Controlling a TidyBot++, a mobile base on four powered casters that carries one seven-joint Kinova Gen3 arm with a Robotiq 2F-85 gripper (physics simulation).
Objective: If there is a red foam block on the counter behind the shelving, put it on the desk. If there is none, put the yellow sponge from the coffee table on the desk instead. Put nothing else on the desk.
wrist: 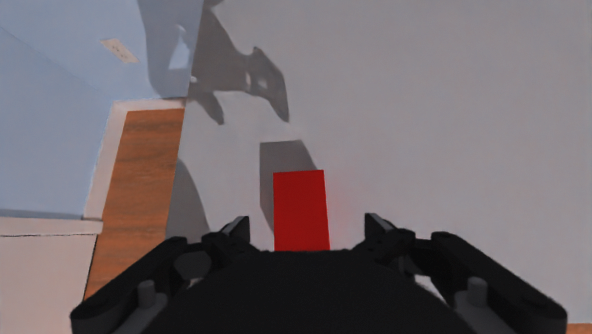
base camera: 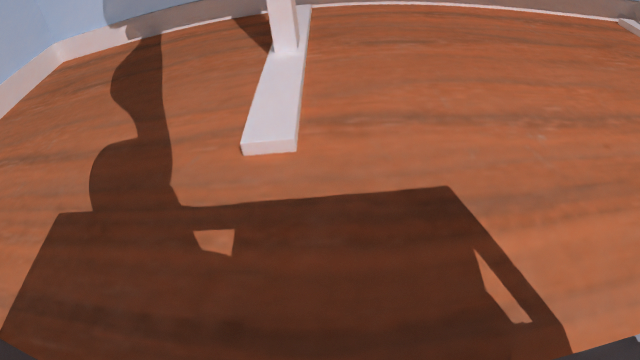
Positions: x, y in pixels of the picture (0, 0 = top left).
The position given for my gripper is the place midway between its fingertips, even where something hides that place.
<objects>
My gripper shows in the wrist view (306, 227); in the base camera view it is out of frame. A red foam block shows in the wrist view (300, 213); in the base camera view it is out of frame.
</objects>
